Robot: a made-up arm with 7 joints. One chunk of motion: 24 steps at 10 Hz.
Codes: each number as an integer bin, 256 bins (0 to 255) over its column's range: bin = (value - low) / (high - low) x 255, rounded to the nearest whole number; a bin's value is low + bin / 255 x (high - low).
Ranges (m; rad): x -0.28..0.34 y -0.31..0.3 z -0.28..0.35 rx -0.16..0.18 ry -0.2..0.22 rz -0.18..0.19
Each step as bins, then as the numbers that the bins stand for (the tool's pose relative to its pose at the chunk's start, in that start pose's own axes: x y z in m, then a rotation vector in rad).
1 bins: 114 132 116 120 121 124
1 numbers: -0.0028 0.0058 0.0066 0.0000 -0.0007 -0.0001
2 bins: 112 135 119 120 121 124
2 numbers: -0.0077 0.0129 0.0140 0.0000 -0.0007 -0.0001
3 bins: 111 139 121 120 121 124
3 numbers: -0.0101 0.0225 0.0189 0.0000 -0.0007 -0.0001
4 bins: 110 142 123 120 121 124
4 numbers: -0.0125 0.0297 0.0239 0.0000 -0.0007 -0.0001
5 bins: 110 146 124 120 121 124
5 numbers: -0.0125 0.0393 0.0264 0.0000 -0.0007 -0.0001
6 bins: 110 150 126 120 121 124
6 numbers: -0.0125 0.0488 0.0313 0.0000 -0.0007 -0.0001
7 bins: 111 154 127 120 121 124
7 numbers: -0.0101 0.0584 0.0338 0.0000 -0.0007 -0.0001
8 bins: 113 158 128 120 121 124
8 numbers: -0.0053 0.0680 0.0362 0.0000 -0.0007 -0.0001
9 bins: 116 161 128 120 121 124
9 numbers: 0.0020 0.0751 0.0362 0.0000 -0.0007 -0.0001
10 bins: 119 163 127 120 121 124
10 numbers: 0.0093 0.0799 0.0338 0.0000 -0.0007 -0.0001
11 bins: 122 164 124 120 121 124
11 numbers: 0.0166 0.0823 0.0264 0.0000 -0.0007 -0.0001
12 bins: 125 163 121 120 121 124
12 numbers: 0.0239 0.0799 0.0189 0.0000 -0.0007 -0.0001
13 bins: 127 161 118 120 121 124
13 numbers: 0.0288 0.0751 0.0115 0.0000 -0.0007 -0.0001
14 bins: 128 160 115 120 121 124
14 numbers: 0.0312 0.0727 0.0041 0.0000 -0.0007 -0.0001
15 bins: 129 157 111 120 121 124
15 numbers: 0.0336 0.0656 -0.0058 0.0000 -0.0007 -0.0001
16 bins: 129 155 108 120 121 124
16 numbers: 0.0336 0.0608 -0.0132 0.0000 -0.0007 -0.0001
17 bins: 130 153 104 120 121 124
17 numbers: 0.0361 0.0560 -0.0231 0.0000 -0.0007 -0.0001
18 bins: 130 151 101 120 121 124
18 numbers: 0.0361 0.0512 -0.0305 0.0000 -0.0007 -0.0001
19 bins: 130 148 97 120 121 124
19 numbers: 0.0361 0.0440 -0.0404 0.0000 -0.0007 -0.0001
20 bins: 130 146 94 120 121 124
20 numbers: 0.0361 0.0393 -0.0478 0.0000 -0.0007 -0.0001
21 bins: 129 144 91 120 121 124
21 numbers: 0.0336 0.0345 -0.0552 0.0000 -0.0007 -0.0001
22 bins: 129 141 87 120 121 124
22 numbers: 0.0336 0.0273 -0.0651 0.0000 -0.0007 -0.0001
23 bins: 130 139 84 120 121 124
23 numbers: 0.0361 0.0225 -0.0725 0.0000 -0.0007 -0.0001
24 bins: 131 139 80 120 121 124
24 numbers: 0.0385 0.0225 -0.0824 0.0000 -0.0007 -0.0001
